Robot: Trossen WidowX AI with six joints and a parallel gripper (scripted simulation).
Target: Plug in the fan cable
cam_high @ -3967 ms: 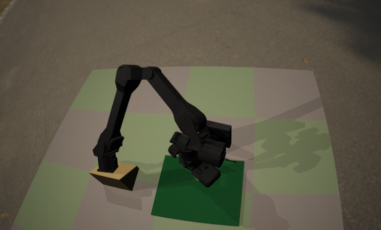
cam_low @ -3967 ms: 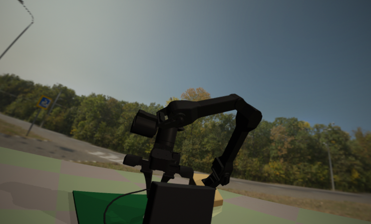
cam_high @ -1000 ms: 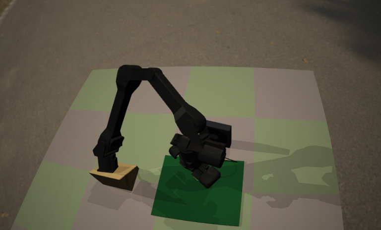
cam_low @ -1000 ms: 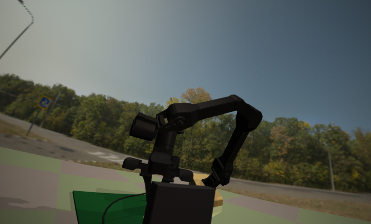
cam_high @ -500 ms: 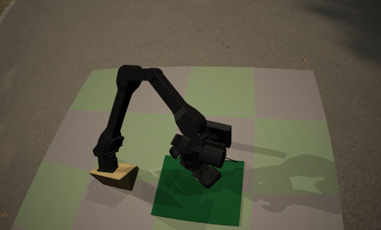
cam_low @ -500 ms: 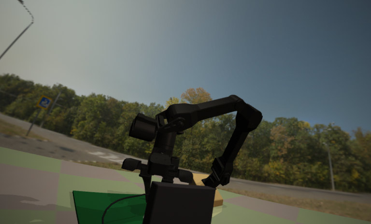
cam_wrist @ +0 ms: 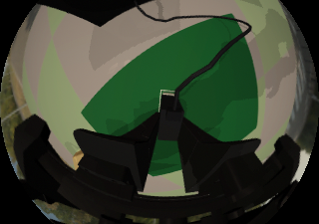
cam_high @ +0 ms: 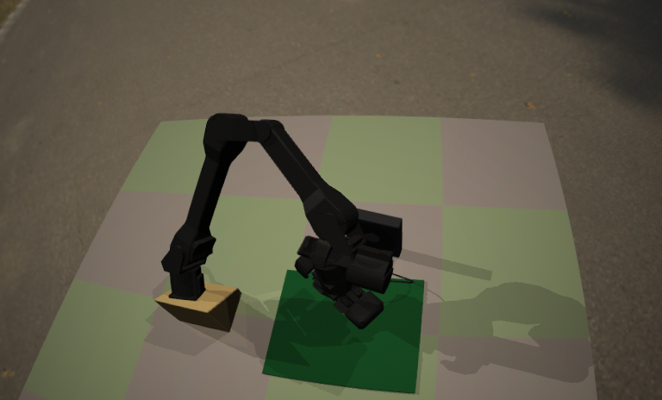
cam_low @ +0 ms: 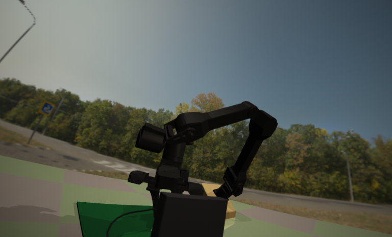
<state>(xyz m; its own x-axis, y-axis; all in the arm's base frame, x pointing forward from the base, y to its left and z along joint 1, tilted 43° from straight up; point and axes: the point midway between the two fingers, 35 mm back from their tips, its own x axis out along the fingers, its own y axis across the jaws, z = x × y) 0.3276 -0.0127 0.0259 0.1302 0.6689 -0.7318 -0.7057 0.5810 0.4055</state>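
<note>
My gripper tip is now 10 mm below the black plug. The rest, counted from my gripper tip: green board 50 mm to the right, 40 mm below; black fan 140 mm to the left, 60 mm ahead, 30 mm above.
</note>
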